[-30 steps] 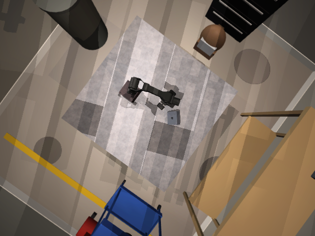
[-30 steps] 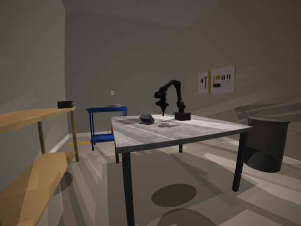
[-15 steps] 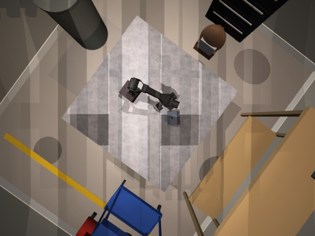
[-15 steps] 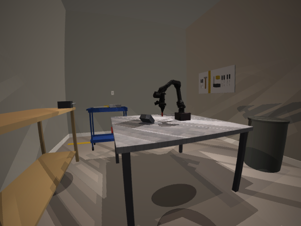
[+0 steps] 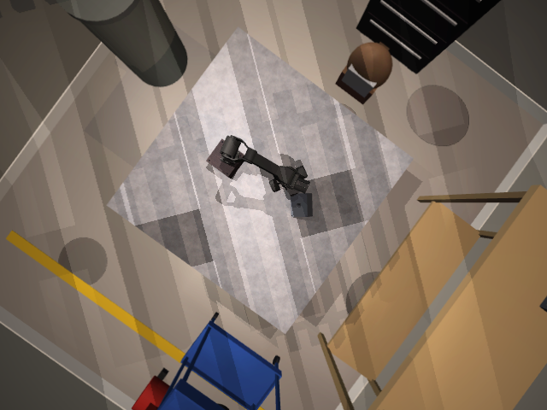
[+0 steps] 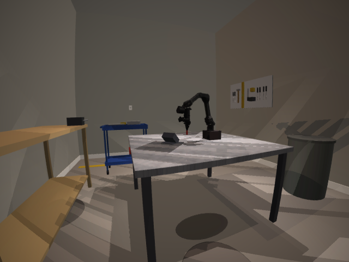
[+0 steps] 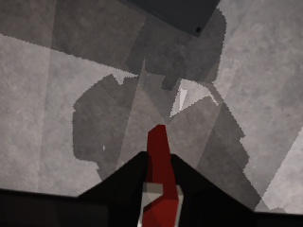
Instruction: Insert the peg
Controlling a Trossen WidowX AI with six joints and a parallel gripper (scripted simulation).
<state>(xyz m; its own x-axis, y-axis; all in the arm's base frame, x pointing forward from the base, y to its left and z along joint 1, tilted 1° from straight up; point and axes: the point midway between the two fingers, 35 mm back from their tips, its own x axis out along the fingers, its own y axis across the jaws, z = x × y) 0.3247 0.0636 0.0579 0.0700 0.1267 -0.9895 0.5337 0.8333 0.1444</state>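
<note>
My gripper tip is now 140 mm short of the grey sloped panel, 70 mm to the left of it and 80 mm above it. From my gripper tip the other things lie so: red peg 20 mm above.
</note>
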